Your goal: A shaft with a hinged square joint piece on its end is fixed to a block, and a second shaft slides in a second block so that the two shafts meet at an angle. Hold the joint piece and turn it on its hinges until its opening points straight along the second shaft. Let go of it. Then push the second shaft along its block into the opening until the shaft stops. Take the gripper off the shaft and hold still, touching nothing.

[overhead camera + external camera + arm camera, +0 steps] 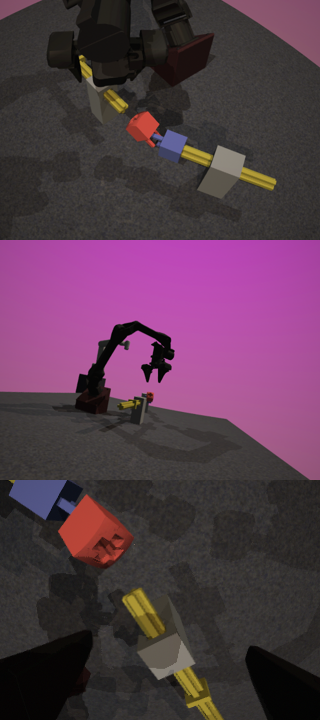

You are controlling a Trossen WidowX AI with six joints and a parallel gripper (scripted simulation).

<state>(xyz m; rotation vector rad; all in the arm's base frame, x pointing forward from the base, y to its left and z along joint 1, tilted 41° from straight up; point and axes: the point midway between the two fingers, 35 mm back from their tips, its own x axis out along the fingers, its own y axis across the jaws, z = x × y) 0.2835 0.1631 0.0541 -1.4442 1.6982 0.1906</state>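
My gripper tip is 9 cm above the red joint piece, 8 cm to the right of it and 3 cm past it.
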